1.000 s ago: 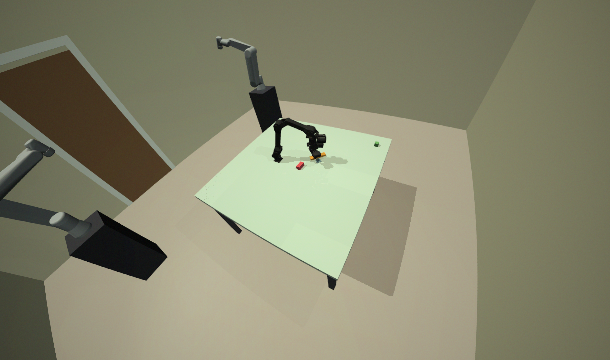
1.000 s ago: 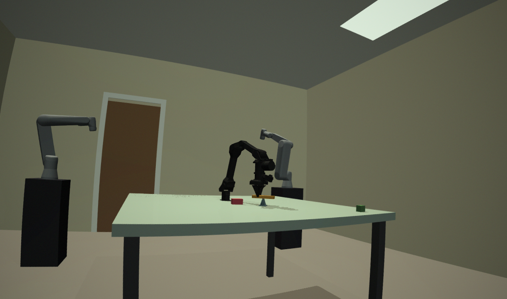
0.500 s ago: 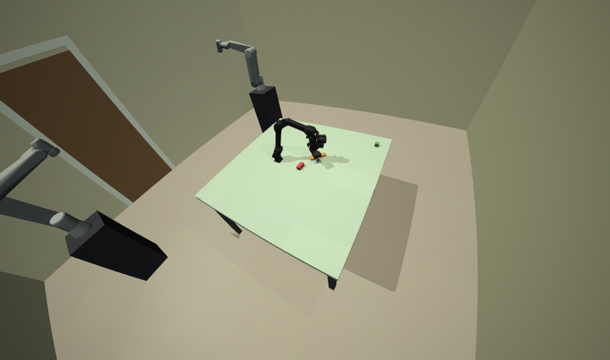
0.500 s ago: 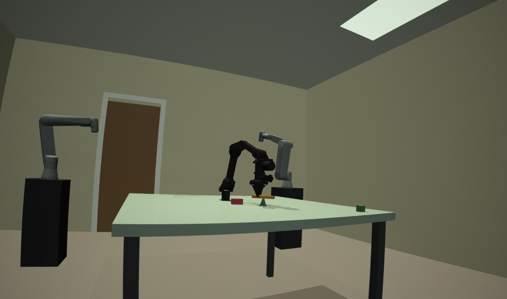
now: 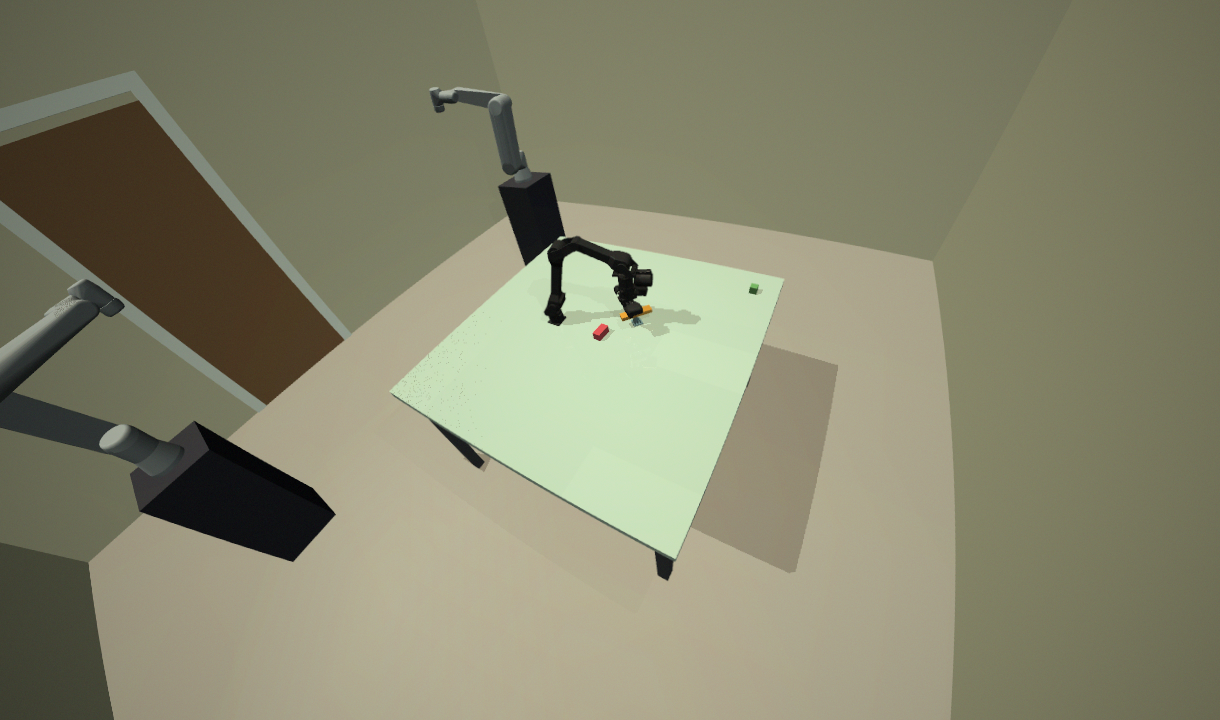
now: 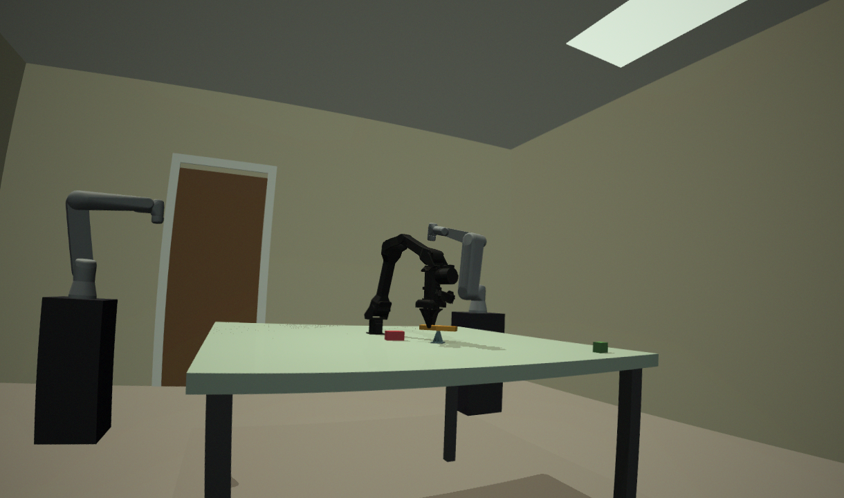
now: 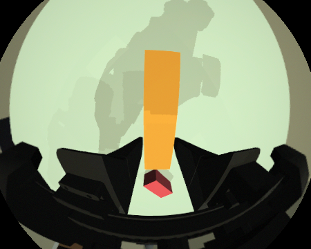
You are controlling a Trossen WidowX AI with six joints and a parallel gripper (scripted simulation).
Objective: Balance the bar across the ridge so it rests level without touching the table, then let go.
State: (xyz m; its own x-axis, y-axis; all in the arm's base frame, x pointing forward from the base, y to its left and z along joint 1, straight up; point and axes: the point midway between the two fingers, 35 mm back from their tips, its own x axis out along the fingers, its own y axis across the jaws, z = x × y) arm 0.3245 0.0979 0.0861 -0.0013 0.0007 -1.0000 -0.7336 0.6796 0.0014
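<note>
Right now the orange bar is 20 mm to the left of my gripper tip and 20 mm ahead of it. The rest, counted from my gripper tip: red block (100 mm to the right, 80 mm behind, 40 mm below); green cube (420 mm ahead, 400 mm to the left, 40 mm below).
</note>
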